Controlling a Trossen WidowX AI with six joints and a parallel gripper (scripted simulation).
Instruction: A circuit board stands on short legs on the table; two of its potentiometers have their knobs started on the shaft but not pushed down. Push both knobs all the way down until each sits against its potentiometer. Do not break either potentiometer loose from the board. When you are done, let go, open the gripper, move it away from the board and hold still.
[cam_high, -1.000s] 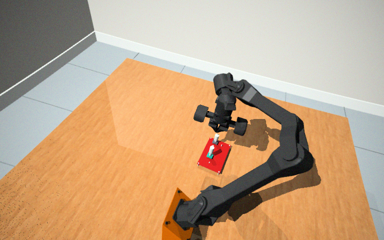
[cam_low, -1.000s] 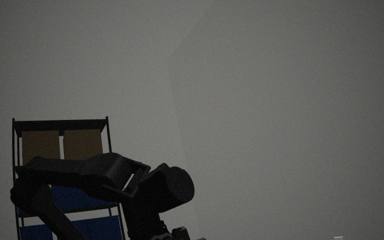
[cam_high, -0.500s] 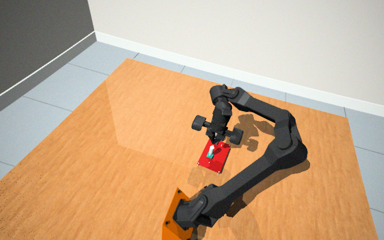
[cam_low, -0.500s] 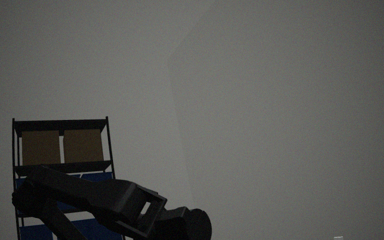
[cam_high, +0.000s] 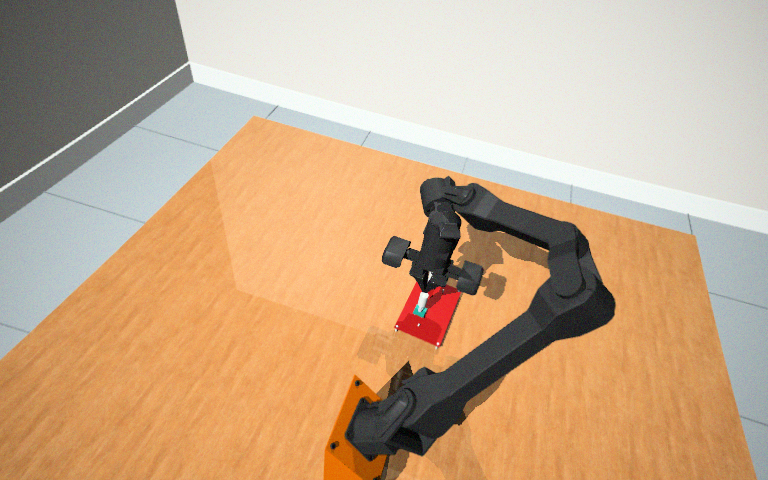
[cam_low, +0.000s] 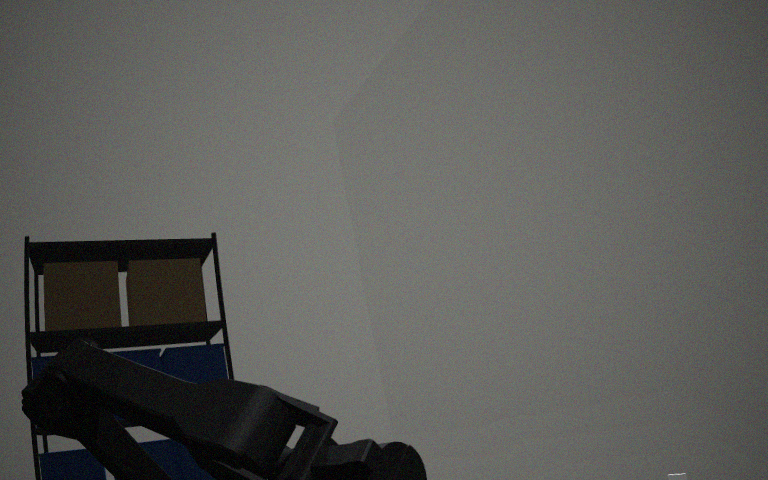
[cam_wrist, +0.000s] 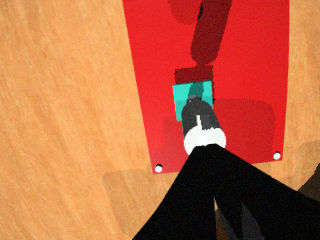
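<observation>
Right now the teal potentiometer is 4 cm below my gripper tip. The rest, counted from my gripper tip: knob 8 cm ahead, 4 cm below.
</observation>
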